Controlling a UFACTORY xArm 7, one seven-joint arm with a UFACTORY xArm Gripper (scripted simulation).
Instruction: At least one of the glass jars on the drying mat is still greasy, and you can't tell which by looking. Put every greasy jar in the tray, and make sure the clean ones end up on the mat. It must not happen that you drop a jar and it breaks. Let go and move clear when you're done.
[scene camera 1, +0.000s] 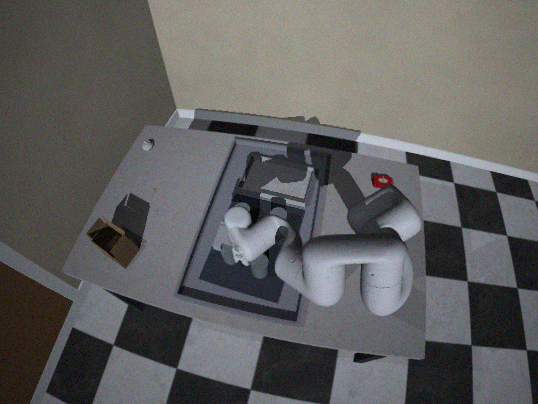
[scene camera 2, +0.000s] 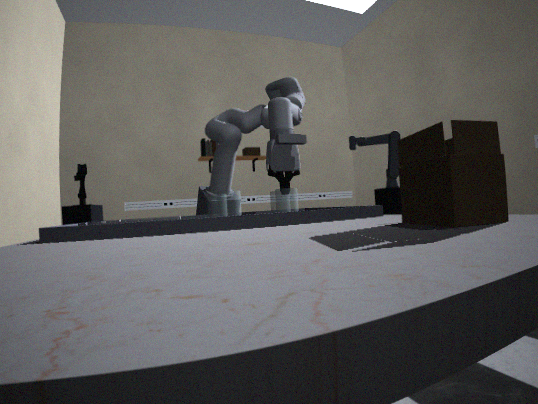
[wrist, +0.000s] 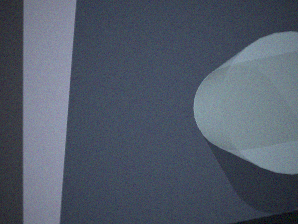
Labels:
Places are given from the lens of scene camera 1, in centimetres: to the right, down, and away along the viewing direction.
light grey tray (scene camera 1: 273, 179): 2, -10, 134
cardboard box (scene camera 1: 124, 251): -56, 19, 106

